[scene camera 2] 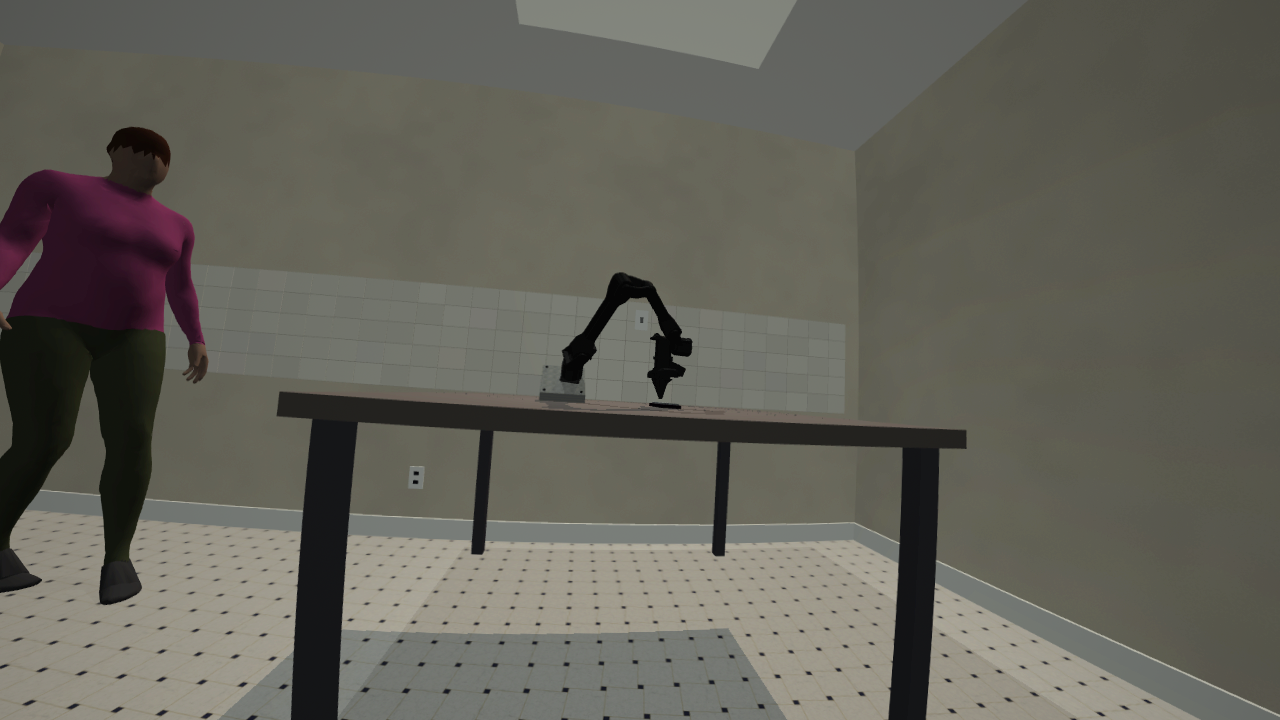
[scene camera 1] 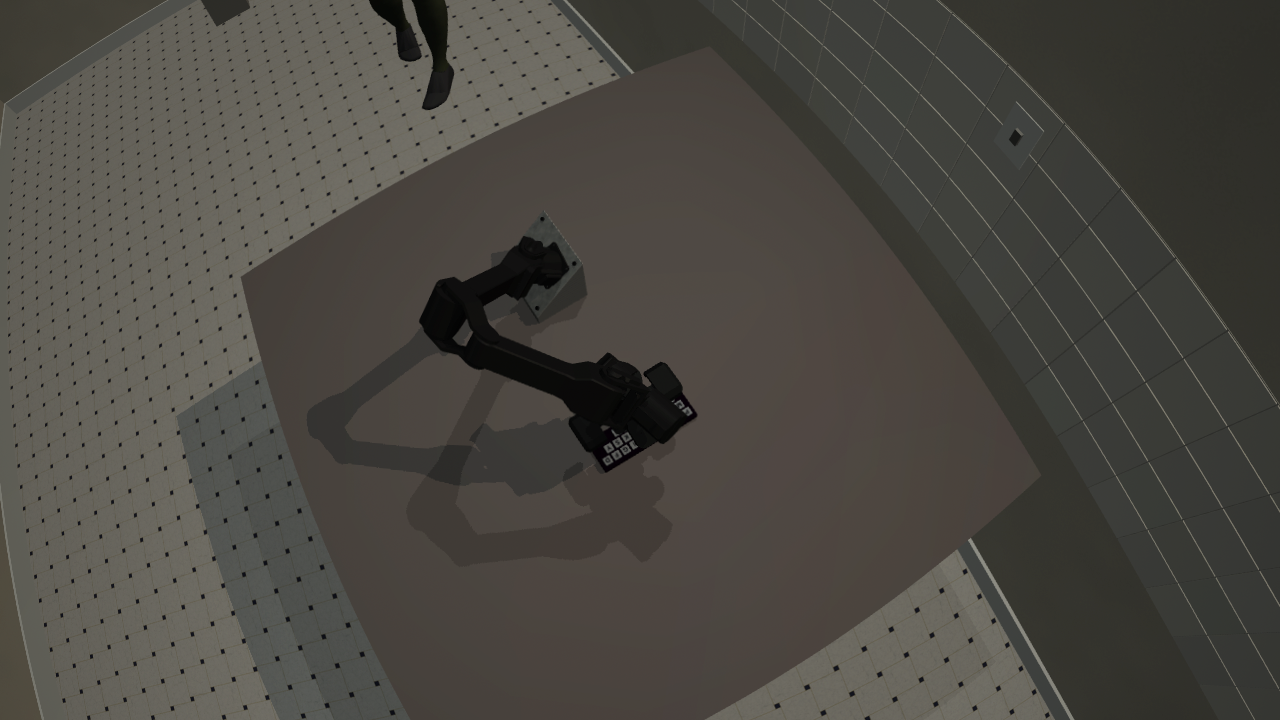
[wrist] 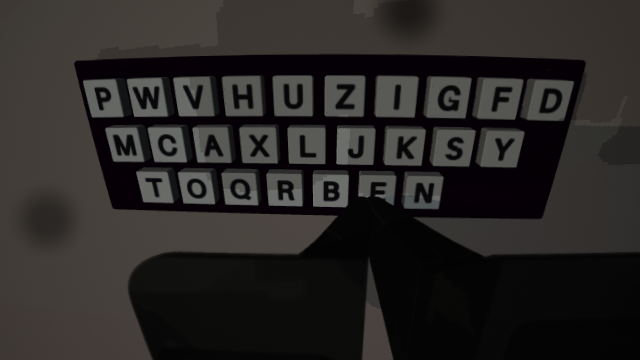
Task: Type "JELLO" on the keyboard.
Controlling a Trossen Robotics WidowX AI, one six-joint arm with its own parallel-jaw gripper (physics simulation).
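Where they show: gripper, fingertip midpoint: (scene camera 2: 660,398) (wrist: 365,208); arm's base, origin of the base link: (scene camera 2: 570,376) (scene camera 1: 551,265).
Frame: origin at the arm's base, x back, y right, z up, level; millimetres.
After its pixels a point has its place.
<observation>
The black keyboard (scene camera 1: 637,447) @[x -356, y 10, z -68 mm] (scene camera 2: 665,405) @[x -315, y 83, z -76 mm] (wrist: 492,199) @[x -312, y 59, z -73 mm] lies on the table with white lettered keys in three rows. In the wrist view, the J key (wrist: 355,146) @[x -329, y 0, z -68 mm] and the L key (wrist: 306,145) @[x -328, y -18, z -68 mm] are side by side in the middle row. The E key (wrist: 377,186) @[x -314, y 10, z -68 mm] is in the bottom row between B and N, and the O key (wrist: 197,188) @[x -306, y -61, z -68 mm] is at that row's left, beside T. My gripper (scene camera 2: 660,396) @[x -311, y 5, z -56 mm] (wrist: 365,208) @[x -311, y 5, z -56 mm] is shut and empty, pointing down above the keyboard. In the wrist view its tips overlap the lower part of the E key. In scene camera 1 the arm hides much of the keyboard.
The brown table (scene camera 1: 760,223) @[x -58, y -428, z -84 mm] (scene camera 2: 447,425) @[x 150, y 656, z -120 mm] bears the arm's grey base plate (scene camera 1: 539,307) @[x -44, y 50, z -47 mm] (scene camera 2: 562,396) @[x 16, y 69, z -68 mm]. Arm shadows fall on the table. A person (scene camera 1: 435,53) (scene camera 2: 98,241) in a magenta top stands beside the table, at the left in scene camera 2.
</observation>
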